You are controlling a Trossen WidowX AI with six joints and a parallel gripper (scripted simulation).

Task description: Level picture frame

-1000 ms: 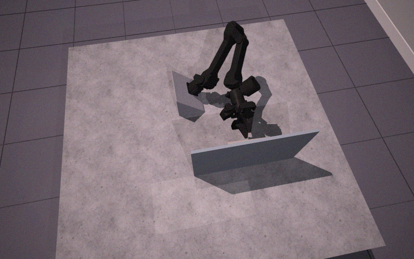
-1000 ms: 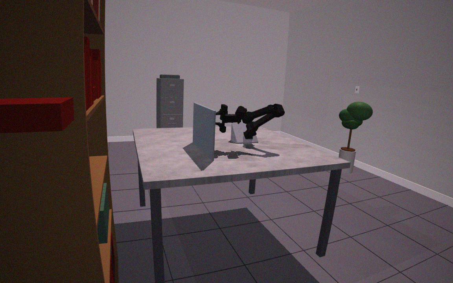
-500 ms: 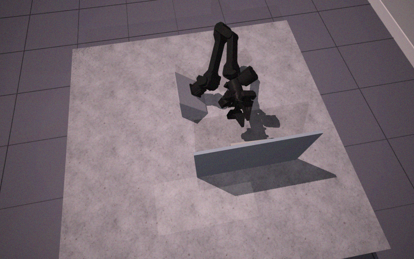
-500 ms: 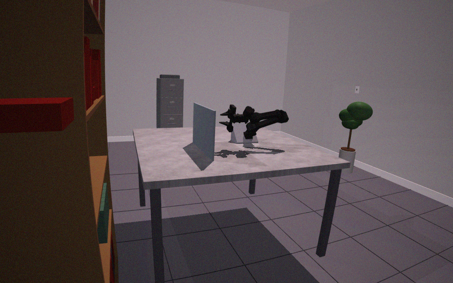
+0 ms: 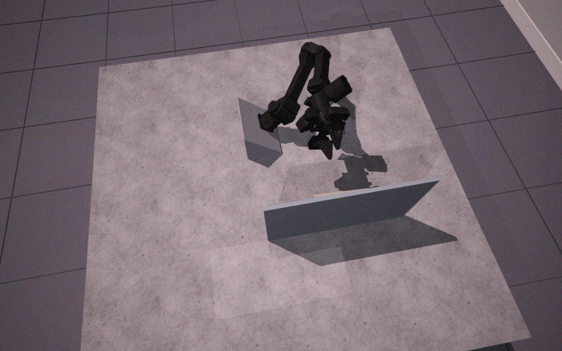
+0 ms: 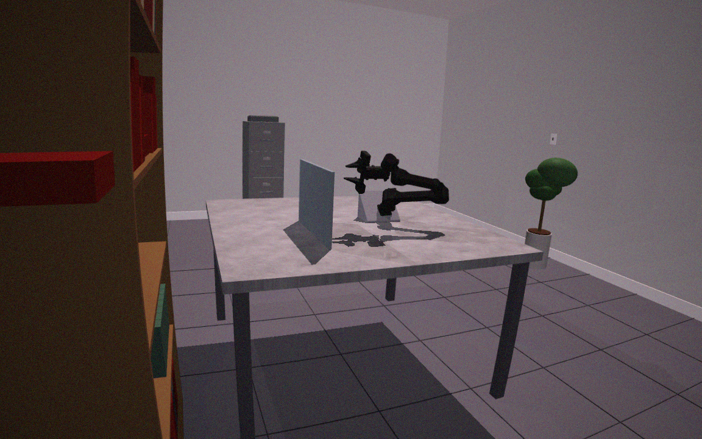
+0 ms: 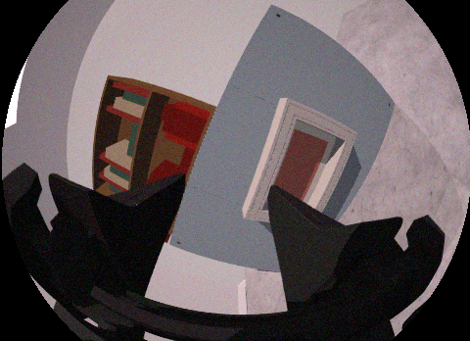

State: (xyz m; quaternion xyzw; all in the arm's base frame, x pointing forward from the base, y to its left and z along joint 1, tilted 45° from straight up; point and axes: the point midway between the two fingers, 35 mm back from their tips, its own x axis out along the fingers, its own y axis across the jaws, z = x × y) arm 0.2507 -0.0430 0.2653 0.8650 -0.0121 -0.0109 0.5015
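The picture frame lies 120 mm ahead of my gripper tip, 110 mm below it and 10 mm to the right of it. Also, from my gripper tip: wall panel (130 mm ahead, 120 mm below, 10 mm to the left).
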